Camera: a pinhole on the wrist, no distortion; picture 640 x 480 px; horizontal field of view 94.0 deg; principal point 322.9 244.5 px. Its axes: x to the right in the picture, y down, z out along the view. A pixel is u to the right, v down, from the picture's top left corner.
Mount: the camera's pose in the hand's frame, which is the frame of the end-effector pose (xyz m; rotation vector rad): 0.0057 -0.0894 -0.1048 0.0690 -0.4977 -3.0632
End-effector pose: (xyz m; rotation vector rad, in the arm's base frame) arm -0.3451 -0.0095 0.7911 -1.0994 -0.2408 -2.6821
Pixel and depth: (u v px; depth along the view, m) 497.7 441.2 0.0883
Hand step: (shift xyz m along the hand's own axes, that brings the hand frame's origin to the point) -0.0486 -0.1190 -0.0046
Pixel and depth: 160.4 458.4 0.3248
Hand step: 0.1730 -0.1998 0.2835
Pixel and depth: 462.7 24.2 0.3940
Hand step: -0.2069 0.3025 0.1693
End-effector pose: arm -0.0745 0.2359 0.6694 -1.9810 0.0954 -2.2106
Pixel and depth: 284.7 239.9 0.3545
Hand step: 0.0332 0.0296 0.2311
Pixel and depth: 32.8 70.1 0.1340
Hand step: 0.1267 0.0329 0.0023
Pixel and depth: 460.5 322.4 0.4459
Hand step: -0.2183 -0.0681 0.3469
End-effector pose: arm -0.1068 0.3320 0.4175 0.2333 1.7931 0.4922
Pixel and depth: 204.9 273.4 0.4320
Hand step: 0.1559 0.0148 0.3243
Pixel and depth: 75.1 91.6 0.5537
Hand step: 0.4287 0.3745 0.3473
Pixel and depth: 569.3 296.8 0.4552
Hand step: -0.3899 -0.0380 0.3376
